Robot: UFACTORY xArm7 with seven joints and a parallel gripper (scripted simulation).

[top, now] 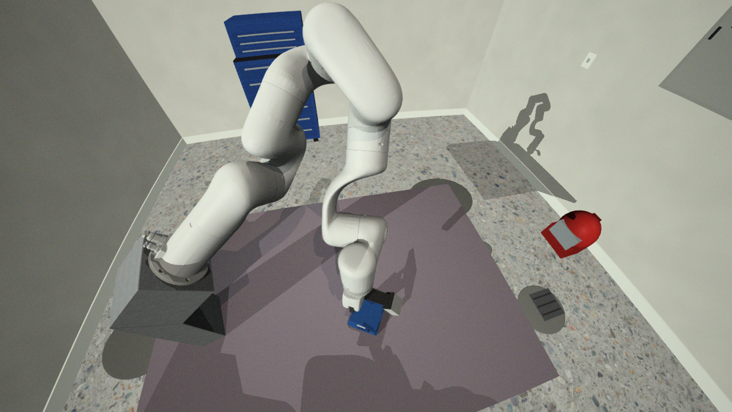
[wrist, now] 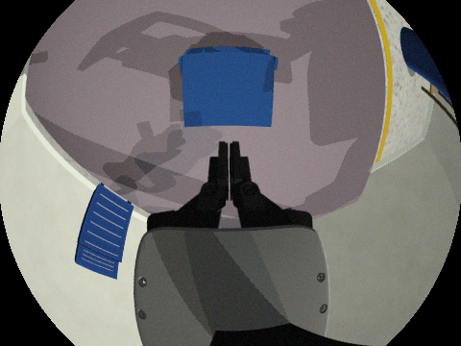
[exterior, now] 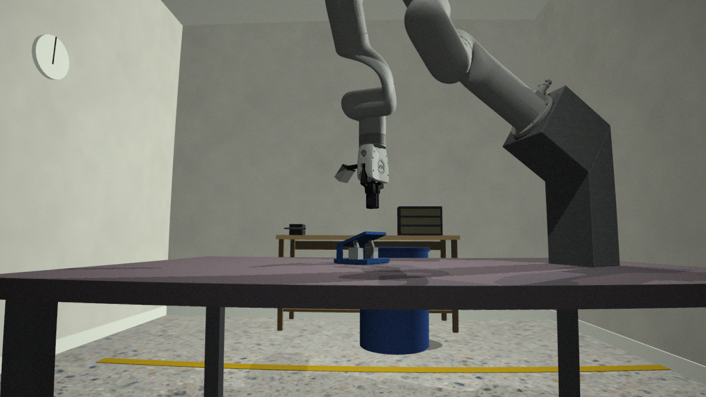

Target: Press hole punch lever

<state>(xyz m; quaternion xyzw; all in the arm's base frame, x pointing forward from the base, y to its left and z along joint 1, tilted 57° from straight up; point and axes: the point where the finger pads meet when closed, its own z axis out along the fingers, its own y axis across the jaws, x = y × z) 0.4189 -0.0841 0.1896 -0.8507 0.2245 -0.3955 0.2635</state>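
Right now the hole punch is 13 cm below my hand, 4 cm ahead of it and 1 cm to the right of it.
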